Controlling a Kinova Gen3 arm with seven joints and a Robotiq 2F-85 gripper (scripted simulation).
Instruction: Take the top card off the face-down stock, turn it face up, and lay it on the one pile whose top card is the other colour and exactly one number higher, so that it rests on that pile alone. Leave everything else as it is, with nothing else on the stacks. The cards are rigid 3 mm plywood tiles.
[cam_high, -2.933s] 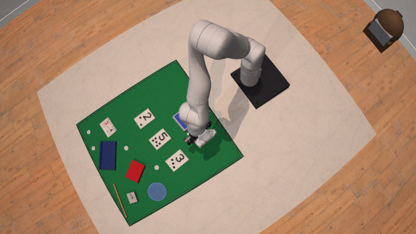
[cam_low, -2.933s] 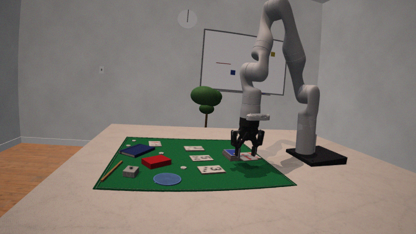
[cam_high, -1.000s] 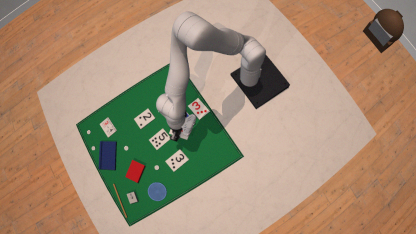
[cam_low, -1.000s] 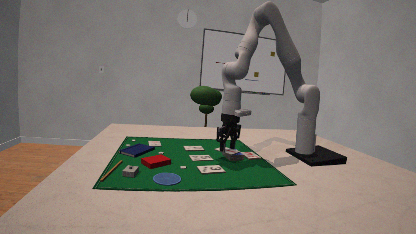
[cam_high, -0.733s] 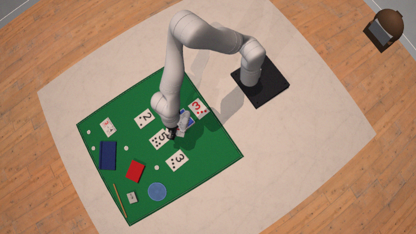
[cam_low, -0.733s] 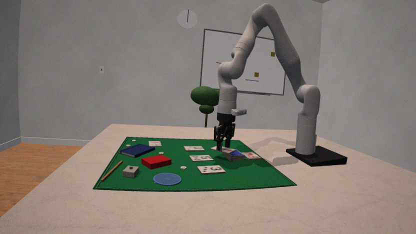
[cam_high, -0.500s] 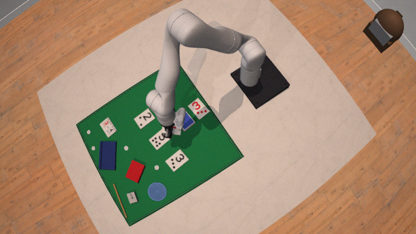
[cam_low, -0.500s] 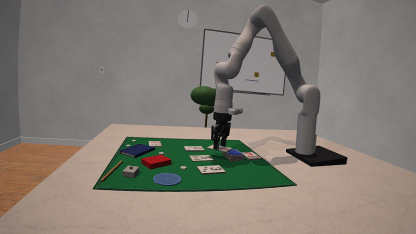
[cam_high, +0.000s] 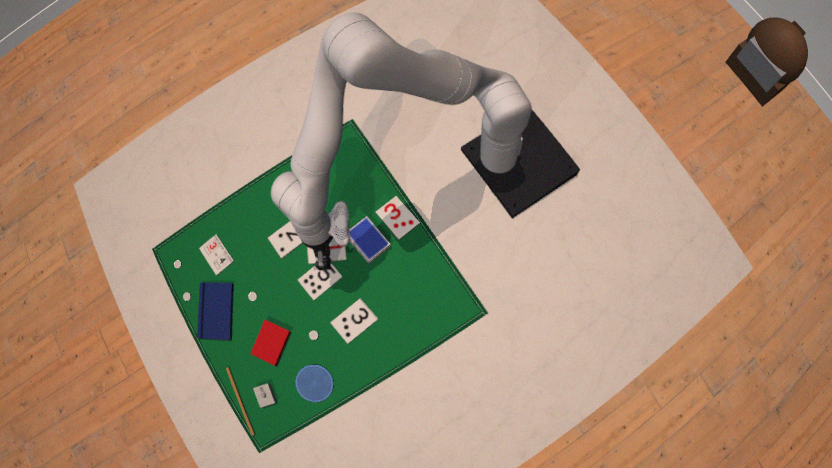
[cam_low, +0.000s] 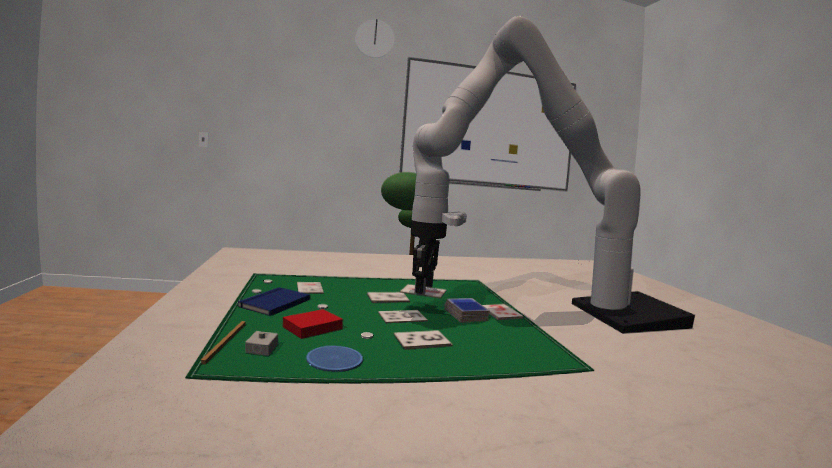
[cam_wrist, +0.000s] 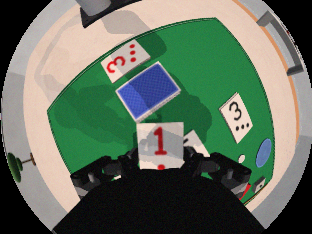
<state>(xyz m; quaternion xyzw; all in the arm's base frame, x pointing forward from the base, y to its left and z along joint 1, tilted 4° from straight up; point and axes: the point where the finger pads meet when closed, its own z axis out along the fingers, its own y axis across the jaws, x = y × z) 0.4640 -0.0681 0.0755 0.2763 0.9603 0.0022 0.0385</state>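
The green mat lies 9 cm ahead of my hand, 1 cm to the left of it and 7 cm below it. Also, from my hand: book: 32 cm ahead, 6 cm to the right, 5 cm below; then red box: 24 cm ahead, 9 cm to the left, 5 cm below; then card: 1 cm below.
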